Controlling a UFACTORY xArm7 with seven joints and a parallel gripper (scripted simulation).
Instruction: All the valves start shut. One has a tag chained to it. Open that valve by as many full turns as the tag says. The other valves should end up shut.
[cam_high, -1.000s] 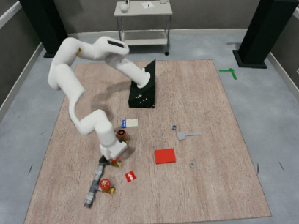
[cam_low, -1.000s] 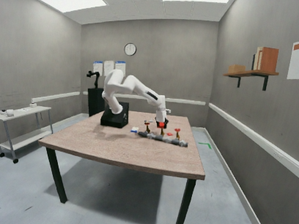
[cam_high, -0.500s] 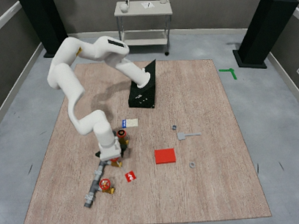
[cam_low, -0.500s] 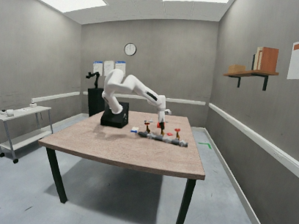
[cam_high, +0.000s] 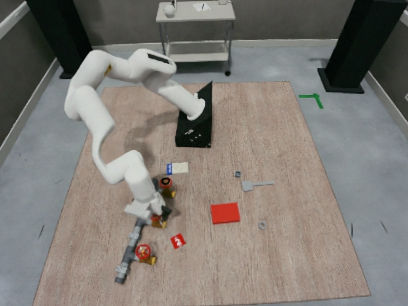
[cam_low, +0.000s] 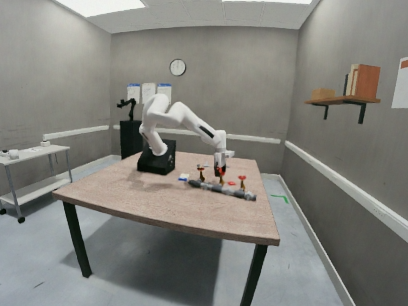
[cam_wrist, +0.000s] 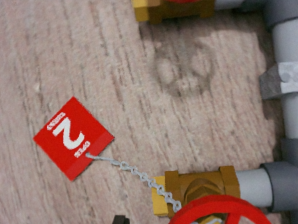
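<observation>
My hand is 100 mm above the red square tag, 90 mm to the right of it and 70 mm short of it. Round my hand: grey key-shaped tool (430 mm to the left, 210 mm behind, 100 mm below); then white card (280 mm behind, 100 mm below, 50 mm to the left); then red block (290 mm to the left, 90 mm below, 60 mm behind).
</observation>
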